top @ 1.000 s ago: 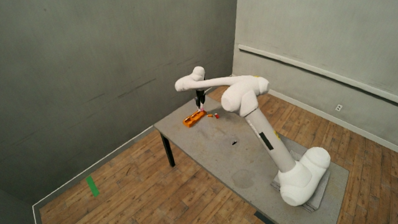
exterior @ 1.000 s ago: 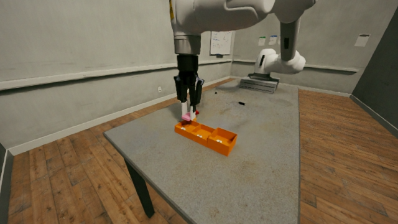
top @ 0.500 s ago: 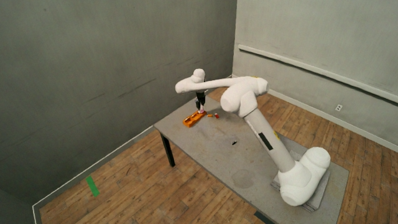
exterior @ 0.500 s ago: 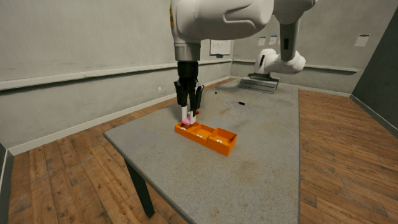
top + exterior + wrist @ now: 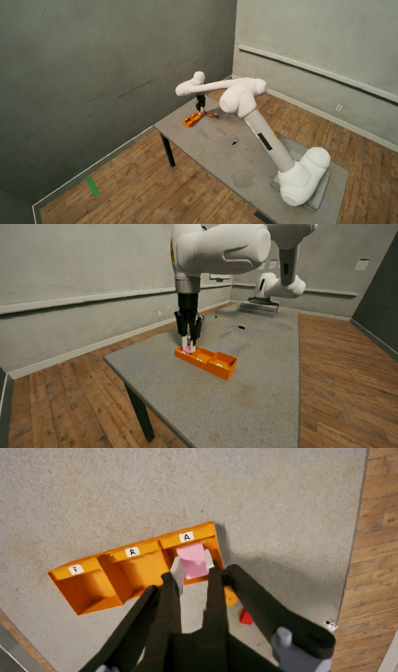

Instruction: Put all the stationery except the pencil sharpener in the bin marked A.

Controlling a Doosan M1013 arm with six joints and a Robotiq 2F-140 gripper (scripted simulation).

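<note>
My hand is 13 cm past the small red object, 9 cm to the left of it and 5 cm above it. The rest, counted from my hand: pink eraser: 3 cm below; then bin: 8 cm to the left, 3 cm below; then small orange-yellow block: 7 cm behind, 4 cm below, 3 cm to the right.
</note>
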